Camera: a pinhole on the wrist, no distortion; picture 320 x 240 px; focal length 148.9 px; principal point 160.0 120.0 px. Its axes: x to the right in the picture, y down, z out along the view. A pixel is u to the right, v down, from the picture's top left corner.
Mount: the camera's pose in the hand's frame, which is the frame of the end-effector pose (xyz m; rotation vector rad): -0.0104 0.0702 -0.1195 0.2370 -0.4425 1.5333
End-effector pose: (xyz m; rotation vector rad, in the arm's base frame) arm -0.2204 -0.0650 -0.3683 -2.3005 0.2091 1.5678
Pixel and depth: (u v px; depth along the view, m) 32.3 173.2 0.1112
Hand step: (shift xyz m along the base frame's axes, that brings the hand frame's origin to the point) 0.0520 0.0291 0.0909
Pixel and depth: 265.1 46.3 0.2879
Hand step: -0.2177 -0.0250 -0.1883
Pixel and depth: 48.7 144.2 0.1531
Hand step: 0.0392 0.0741 0.0787
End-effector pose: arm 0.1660 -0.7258 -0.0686 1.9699 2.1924 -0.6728
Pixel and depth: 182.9 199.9 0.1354
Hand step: 0.0483 -0.0906 0.0273
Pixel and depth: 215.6 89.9 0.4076
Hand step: -0.0340 -0.1115 -0.3016
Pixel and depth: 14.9 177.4 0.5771
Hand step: -0.6366 -0.3602 0.1537
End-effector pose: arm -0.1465 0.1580 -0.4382 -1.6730 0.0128 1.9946
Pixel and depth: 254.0 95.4 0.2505
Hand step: -0.2041 -0.0344 0.0109
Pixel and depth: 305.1 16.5 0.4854
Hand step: -0.6451 0.0412 -0.1936
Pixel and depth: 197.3 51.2 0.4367
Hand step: -0.3179 0.1843 -0.0339
